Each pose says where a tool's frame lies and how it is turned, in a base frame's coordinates. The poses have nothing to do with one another.
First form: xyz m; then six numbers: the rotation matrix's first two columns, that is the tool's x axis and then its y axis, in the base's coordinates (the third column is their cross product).
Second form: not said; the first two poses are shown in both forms.
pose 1, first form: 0.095, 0.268, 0.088, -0.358, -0.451, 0.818, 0.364, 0.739, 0.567
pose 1, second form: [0.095, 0.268, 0.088], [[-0.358, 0.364, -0.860], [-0.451, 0.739, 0.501], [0.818, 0.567, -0.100]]
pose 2, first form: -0.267, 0.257, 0.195, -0.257, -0.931, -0.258, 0.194, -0.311, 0.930
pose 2, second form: [-0.267, 0.257, 0.195], [[-0.257, 0.194, -0.946], [-0.931, -0.311, 0.189], [-0.258, 0.930, 0.261]]
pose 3, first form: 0.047, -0.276, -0.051, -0.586, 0.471, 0.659, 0.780, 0.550, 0.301
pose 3, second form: [0.047, -0.276, -0.051], [[-0.586, 0.780, -0.221], [0.471, 0.550, 0.690], [0.659, 0.301, -0.690]]
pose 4, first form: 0.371, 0.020, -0.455, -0.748, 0.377, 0.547, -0.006, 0.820, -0.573
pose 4, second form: [0.371, 0.020, -0.455], [[-0.748, -0.006, -0.665], [0.377, 0.820, -0.432], [0.547, -0.573, -0.611]]
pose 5, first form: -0.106, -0.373, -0.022, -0.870, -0.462, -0.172, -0.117, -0.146, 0.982
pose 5, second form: [-0.106, -0.373, -0.022], [[-0.870, -0.117, -0.479], [-0.462, -0.146, 0.874], [-0.172, 0.982, 0.073]]
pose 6, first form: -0.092, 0.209, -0.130, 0.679, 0.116, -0.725, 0.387, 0.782, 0.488
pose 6, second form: [-0.092, 0.209, -0.130], [[0.679, 0.387, 0.624], [0.116, 0.782, -0.612], [-0.725, 0.488, 0.486]]
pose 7, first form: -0.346, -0.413, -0.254, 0.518, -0.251, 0.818, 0.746, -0.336, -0.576
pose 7, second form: [-0.346, -0.413, -0.254], [[0.518, 0.746, 0.419], [-0.251, -0.336, 0.909], [0.818, -0.576, 0.013]]
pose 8, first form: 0.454, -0.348, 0.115, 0.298, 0.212, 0.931, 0.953, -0.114, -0.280
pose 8, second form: [0.454, -0.348, 0.115], [[0.298, 0.953, 0.047], [0.212, -0.114, 0.971], [0.931, -0.280, -0.236]]
